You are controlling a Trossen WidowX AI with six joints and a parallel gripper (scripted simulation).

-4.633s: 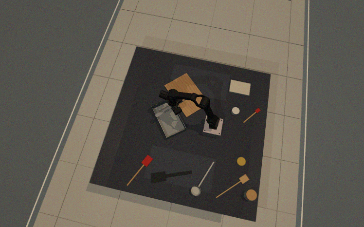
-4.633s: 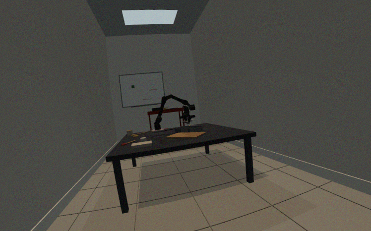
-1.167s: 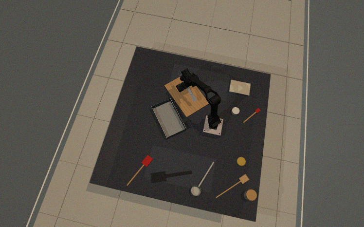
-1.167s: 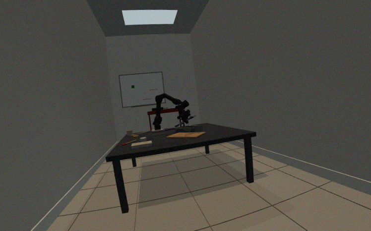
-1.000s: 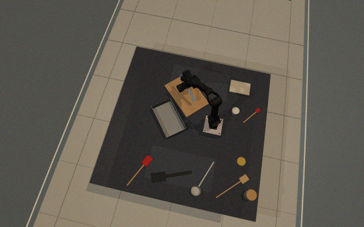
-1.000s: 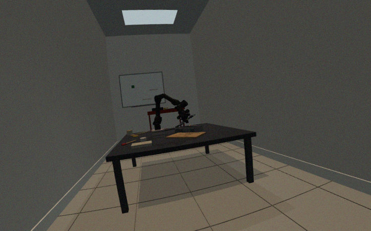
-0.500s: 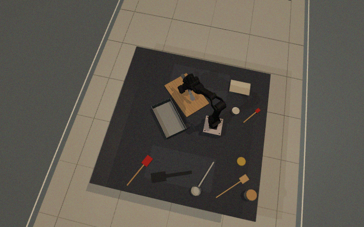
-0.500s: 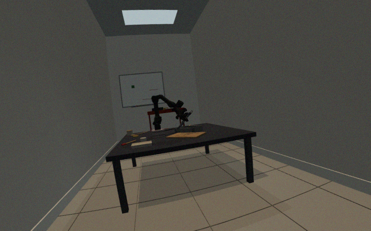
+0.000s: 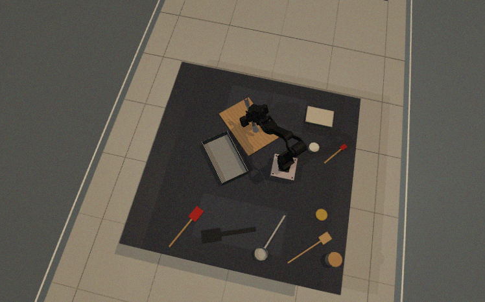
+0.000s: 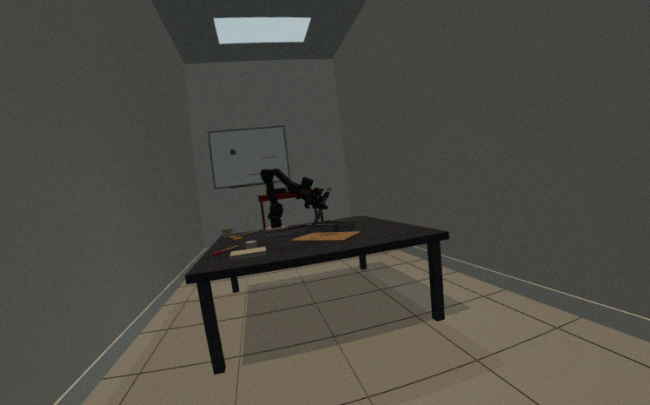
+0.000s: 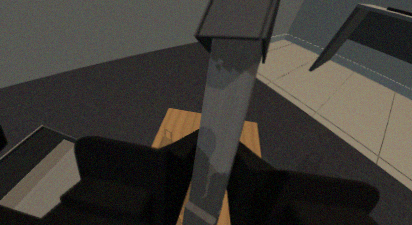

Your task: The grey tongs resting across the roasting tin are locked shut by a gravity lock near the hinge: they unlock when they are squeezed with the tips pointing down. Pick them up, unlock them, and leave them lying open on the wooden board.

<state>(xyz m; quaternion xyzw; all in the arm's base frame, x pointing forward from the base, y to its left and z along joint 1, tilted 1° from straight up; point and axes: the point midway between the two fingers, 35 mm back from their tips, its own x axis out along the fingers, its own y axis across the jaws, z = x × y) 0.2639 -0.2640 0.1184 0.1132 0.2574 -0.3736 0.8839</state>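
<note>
Right now the wooden board is 170 mm below my gripper tip, 20 mm to the left of it and 20 mm behind it. Also, from my gripper tip: white disc 460 mm behind, 160 mm below, 100 mm to the left; cream block 480 mm behind, 170 mm below, 140 mm to the right; roasting tin 280 mm to the left, 150 mm below, 90 mm ahead.
</note>
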